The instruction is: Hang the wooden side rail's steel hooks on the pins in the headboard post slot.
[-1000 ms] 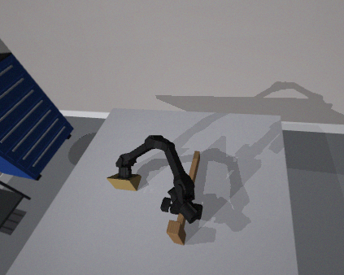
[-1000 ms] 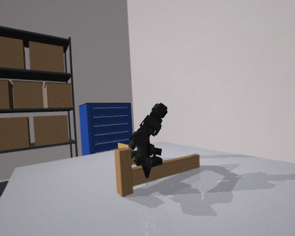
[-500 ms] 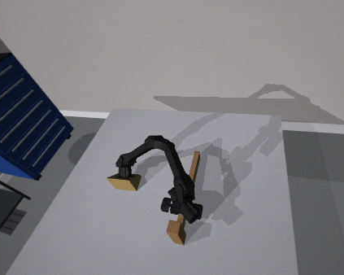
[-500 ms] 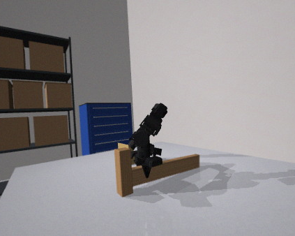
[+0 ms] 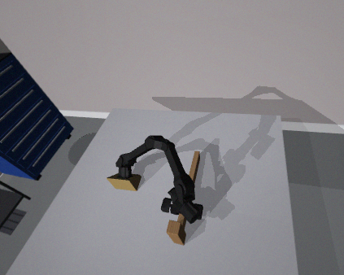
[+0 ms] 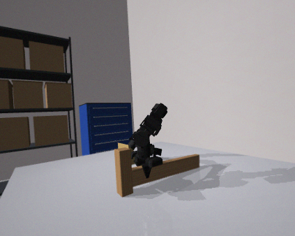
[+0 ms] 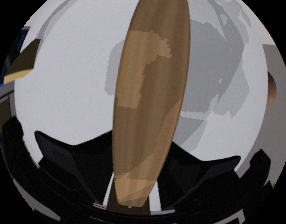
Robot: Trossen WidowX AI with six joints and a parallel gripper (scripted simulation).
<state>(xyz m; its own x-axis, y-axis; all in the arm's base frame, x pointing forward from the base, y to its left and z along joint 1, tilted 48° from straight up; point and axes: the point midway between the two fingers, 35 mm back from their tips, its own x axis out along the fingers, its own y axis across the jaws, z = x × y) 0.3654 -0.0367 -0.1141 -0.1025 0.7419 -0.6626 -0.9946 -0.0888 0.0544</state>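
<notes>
Right now my gripper tip is 100 mm to the left of the headboard post and 40 mm below it.
</notes>
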